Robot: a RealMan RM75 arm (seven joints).
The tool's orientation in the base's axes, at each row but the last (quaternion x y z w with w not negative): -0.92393, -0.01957, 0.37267, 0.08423; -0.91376, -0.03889, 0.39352, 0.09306; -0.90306, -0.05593, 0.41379, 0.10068; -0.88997, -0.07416, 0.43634, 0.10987; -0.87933, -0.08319, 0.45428, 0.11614; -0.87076, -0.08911, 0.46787, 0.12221; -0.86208, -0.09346, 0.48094, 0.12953; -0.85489, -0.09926, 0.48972, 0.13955; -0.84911, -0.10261, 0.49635, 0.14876
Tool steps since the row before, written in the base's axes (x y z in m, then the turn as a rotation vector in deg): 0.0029, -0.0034, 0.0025, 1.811, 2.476, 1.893; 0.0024, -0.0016, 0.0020, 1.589, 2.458, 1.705; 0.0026, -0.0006, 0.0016, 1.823, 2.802, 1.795; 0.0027, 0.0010, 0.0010, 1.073, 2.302, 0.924; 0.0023, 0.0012, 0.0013, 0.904, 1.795, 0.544; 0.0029, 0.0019, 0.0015, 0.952, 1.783, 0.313; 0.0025, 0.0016, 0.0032, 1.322, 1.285, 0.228; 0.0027, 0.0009, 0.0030, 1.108, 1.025, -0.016; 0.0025, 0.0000, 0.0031, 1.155, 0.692, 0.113
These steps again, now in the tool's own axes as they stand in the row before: 0.0000, 0.0028, -0.0043, 0.254, -2.809, -2.244; 0.0000, 0.0012, -0.0033, 0.233, -2.754, -1.959; 0.0004, 0.0003, -0.0031, 0.383, -3.105, -2.147; 0.0011, -0.0011, -0.0026, 0.475, -2.423, -1.099; 0.0006, -0.0014, -0.0025, 0.546, -1.837, -0.814; 0.0009, -0.0021, -0.0030, 0.752, -1.755, -0.732; -0.0008, -0.0024, -0.0035, 0.871, -1.243, -1.072; -0.0008, -0.0018, -0.0037, 0.882, -0.923, -0.806; -0.0013, -0.0010, -0.0036, 0.693, -0.656, -0.957
